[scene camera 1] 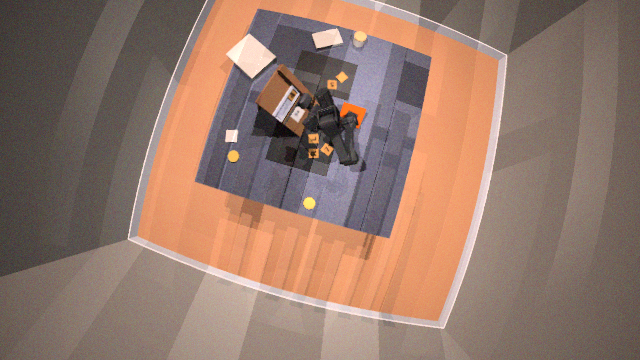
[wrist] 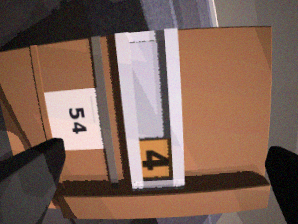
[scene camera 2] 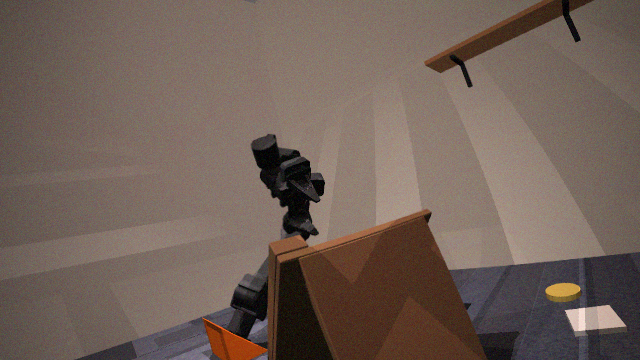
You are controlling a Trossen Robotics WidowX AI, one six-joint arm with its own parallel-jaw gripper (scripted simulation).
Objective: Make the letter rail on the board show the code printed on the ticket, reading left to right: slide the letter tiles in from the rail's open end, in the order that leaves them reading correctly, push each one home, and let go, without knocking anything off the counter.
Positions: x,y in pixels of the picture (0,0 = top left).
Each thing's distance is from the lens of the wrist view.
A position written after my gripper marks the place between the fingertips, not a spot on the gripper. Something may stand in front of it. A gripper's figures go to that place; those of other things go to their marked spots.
my gripper (wrist: 168,153): 10 cm
orange tile marked 4 (wrist: 156,154): 30 cm
white ticket (wrist: 75,117): 31 cm
